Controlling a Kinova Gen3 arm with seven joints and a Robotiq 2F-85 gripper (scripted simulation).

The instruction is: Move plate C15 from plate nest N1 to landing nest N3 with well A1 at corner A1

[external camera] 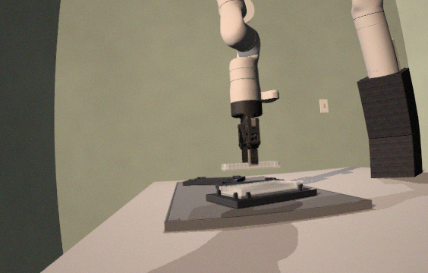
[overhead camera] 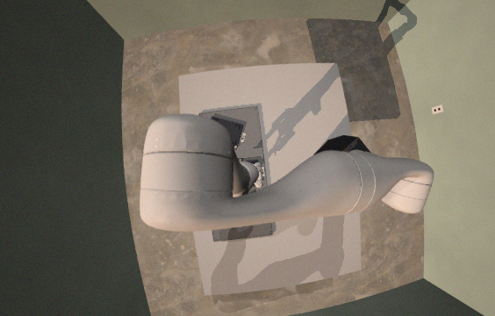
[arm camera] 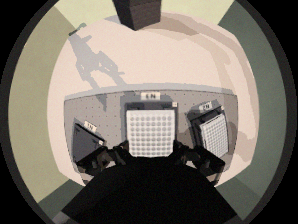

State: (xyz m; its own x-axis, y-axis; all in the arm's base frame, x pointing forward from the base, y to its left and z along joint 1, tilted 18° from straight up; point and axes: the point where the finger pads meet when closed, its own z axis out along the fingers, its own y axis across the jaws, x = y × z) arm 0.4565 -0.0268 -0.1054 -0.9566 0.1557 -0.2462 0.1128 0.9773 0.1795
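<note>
My gripper is now 60 mm above the landing nest N3. Also, from my hand: nest label (40 mm behind, 170 mm to the right, 60 mm below); then black nest N2 (40 mm ahead, 180 mm to the left, 60 mm below); then plate nest N1 (40 mm ahead, 220 mm to the right, 60 mm below).
</note>
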